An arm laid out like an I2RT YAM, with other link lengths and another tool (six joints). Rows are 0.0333 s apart.
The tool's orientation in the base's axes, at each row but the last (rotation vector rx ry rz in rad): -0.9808, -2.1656, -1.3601; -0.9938, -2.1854, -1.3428; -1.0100, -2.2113, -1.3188; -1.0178, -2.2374, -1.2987; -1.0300, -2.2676, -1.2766; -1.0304, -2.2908, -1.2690; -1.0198, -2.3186, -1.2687; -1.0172, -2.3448, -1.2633; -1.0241, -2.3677, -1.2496; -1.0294, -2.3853, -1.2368
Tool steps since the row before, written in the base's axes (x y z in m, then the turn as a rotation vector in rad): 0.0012, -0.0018, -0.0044, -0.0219, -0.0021, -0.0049; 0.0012, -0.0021, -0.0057, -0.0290, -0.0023, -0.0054; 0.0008, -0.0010, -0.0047, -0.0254, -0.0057, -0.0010; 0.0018, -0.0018, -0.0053, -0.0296, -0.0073, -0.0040; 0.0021, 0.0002, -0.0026, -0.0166, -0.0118, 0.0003; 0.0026, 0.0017, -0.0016, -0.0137, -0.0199, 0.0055; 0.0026, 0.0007, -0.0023, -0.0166, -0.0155, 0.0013; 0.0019, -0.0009, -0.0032, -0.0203, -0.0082, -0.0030; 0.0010, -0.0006, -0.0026, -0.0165, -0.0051, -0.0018; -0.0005, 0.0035, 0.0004, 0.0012, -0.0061, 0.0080
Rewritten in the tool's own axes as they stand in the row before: -0.0043, -0.0023, 0.0004, 0.0108, -0.0198, -0.0004; -0.0052, -0.0032, 0.0008, 0.0152, -0.0254, -0.0006; -0.0039, -0.0025, 0.0015, 0.0142, -0.0211, -0.0055; -0.0052, -0.0024, 0.0013, 0.0146, -0.0265, -0.0056; -0.0029, 0.0001, 0.0017, 0.0064, -0.0159, -0.0110; -0.0020, 0.0015, 0.0025, 0.0039, -0.0135, -0.0204; -0.0028, 0.0007, 0.0020, 0.0055, -0.0165, -0.0146; -0.0035, -0.0010, 0.0012, 0.0091, -0.0191, -0.0065; -0.0024, -0.0011, 0.0011, 0.0084, -0.0145, -0.0044; 0.0022, 0.0012, 0.0025, 0.0004, 0.0033, -0.0096
